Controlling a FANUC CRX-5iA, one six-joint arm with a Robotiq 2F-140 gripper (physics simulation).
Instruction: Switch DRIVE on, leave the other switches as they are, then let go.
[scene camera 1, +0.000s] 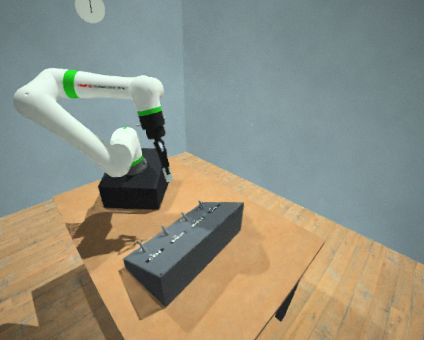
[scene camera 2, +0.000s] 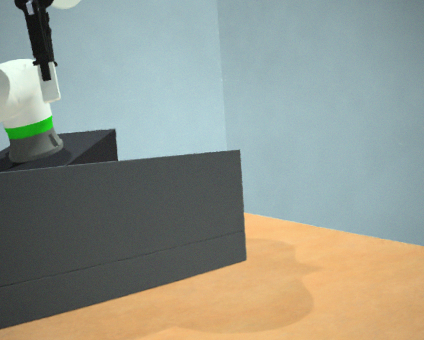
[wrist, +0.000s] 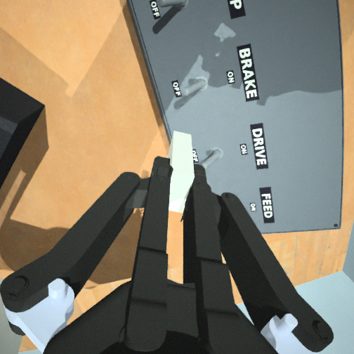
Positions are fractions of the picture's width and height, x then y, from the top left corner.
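A grey switch panel (wrist: 0.76, 0.30) is there for me to see. My own gripper (scene camera 2: 0.12, 0.30) is visible as well, and I find that same gripper (wrist: 0.50, 0.42) in the view that has the panel.
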